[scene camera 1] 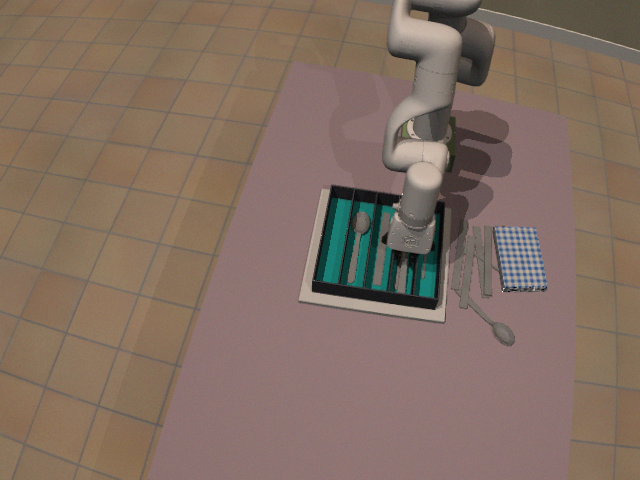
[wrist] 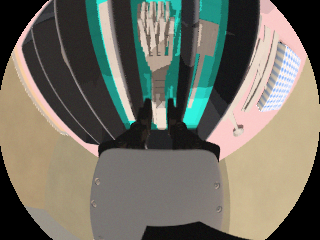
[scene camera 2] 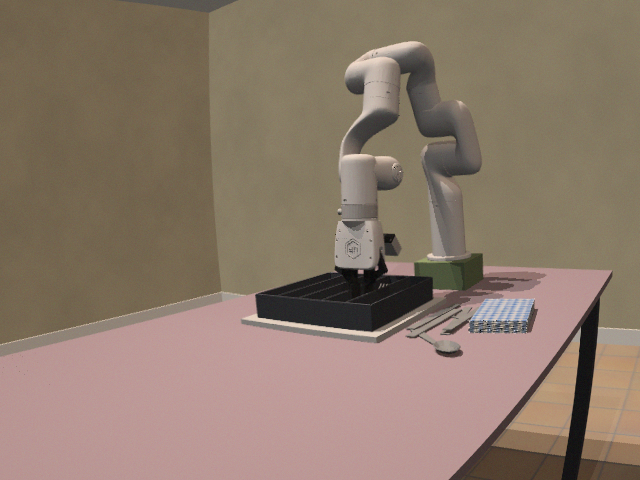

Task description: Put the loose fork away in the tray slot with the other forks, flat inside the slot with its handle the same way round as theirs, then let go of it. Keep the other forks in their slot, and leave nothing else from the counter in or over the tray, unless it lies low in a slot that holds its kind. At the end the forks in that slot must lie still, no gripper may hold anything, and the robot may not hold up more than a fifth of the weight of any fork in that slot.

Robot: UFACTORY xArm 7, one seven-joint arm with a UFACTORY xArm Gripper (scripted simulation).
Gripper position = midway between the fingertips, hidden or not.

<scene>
I see my gripper (scene camera 2: pixel 360 302) and a tray (wrist: pixel 73 34).
My gripper shows as well in scene camera 1 (scene camera 1: pixel 404 261) and in the wrist view (wrist: pixel 159 106).
</scene>
